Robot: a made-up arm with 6 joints.
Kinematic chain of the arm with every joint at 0, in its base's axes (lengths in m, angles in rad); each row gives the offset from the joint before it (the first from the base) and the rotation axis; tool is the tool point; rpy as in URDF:
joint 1: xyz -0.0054 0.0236 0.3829 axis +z
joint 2: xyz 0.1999 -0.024 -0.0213 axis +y
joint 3: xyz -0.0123 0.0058 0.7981 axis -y
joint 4: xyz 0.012 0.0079 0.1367 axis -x
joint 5: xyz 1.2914 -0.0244 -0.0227 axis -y
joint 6: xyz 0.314 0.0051 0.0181 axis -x
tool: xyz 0.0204 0.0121 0.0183 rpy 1.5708 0 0
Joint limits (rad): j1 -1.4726..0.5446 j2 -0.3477..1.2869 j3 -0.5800..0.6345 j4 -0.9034..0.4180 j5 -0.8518..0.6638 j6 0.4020..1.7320
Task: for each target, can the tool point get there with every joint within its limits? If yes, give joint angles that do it. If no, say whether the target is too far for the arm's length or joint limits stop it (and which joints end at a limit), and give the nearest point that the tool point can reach.
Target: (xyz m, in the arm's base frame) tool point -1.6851 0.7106 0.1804
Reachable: no: joint limits stop it (at a limit: joint 1, joint 2, joint 3, joint 4, joint 5, joint 6) | nearest point -0.0882 -0.3979 -0.8304 | short by 2.191 m
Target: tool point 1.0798 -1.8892 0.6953
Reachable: yes | joints -1.1227 0.6353 0.4540 -0.7496 -0.7079 1.4853
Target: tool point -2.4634 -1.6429 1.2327
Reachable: no: too far | nearest point -0.0329 -1.4678 1.2380 | short by 2.437 m
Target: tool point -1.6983 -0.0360 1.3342
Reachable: no: joint limits stop it (at a limit: joint 1, joint 2, joint 3, joint 4, joint 5, joint 6) | nearest point -0.1236 -0.5470 2.5420 | short by 2.049 m
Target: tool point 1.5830 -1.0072 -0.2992
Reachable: yes | joints -0.5572 0.8351 -0.1092 -0.4329 0.2230 1.3771
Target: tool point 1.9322 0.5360 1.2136
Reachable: yes | joints 0.3057 0.2478 0.1508 -0.7433 0.3962 0.7968
